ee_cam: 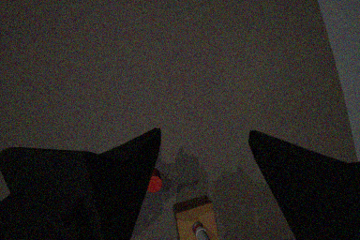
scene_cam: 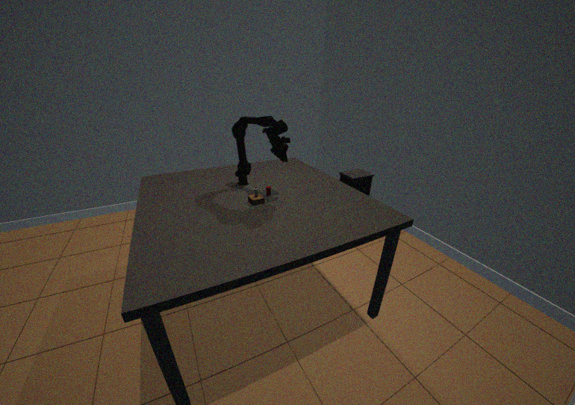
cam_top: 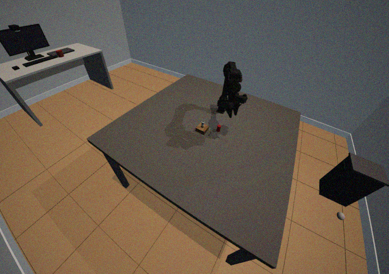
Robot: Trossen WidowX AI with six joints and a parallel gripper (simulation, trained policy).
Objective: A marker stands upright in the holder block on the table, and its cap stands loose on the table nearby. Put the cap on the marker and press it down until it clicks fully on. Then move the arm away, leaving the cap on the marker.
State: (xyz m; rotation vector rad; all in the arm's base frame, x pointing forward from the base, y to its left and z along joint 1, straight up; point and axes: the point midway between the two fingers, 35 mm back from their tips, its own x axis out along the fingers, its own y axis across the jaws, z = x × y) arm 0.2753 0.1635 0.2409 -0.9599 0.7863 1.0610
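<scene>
My gripper tip is 40 mm past the red cap, 90 mm to the left of it and 180 mm above it. Round my gripper tip: brown holder block: 20 mm ahead, 190 mm to the right, 190 mm below.
</scene>
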